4 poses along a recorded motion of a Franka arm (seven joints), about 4.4 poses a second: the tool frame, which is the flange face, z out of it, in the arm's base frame.
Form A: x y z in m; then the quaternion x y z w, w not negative.
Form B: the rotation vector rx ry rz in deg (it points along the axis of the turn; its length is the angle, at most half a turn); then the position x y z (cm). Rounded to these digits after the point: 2 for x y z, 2 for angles.
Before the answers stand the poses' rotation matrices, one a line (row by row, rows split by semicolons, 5 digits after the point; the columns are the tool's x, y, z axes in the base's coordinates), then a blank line. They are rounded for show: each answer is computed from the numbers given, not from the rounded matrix.
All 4 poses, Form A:
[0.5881 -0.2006 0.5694 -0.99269 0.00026 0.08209 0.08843]
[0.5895 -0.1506 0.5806 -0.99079 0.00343 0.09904 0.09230]
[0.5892 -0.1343 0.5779 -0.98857 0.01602 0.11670 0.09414]
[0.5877 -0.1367 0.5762 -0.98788 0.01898 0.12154 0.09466]
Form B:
0.98652 -0.01503 -0.16294; 0.01400 -0.98436 0.17561; -0.16303 -0.17553 -0.97088
0.98036 -0.02508 -0.19562; 0.01149 -0.98294 0.18358; -0.19689 -0.18222 -0.96334
0.97225 -0.05365 -0.22771; -0.00970 -0.98176 0.18987; -0.23375 -0.18239 -0.95504
0.96974 -0.06051 -0.23654; -0.01449 -0.98136 0.19164; -0.24373 -0.18241 -0.95254

[-169.28 0.04 14.00 58.81 -20.06 56.94]
[-168.57 0.58 16.85 58.95 -15.06 58.06]
[-168.01 2.72 19.83 58.92 -13.43 57.79]
[-167.84 3.22 20.65 58.77 -13.67 57.62]

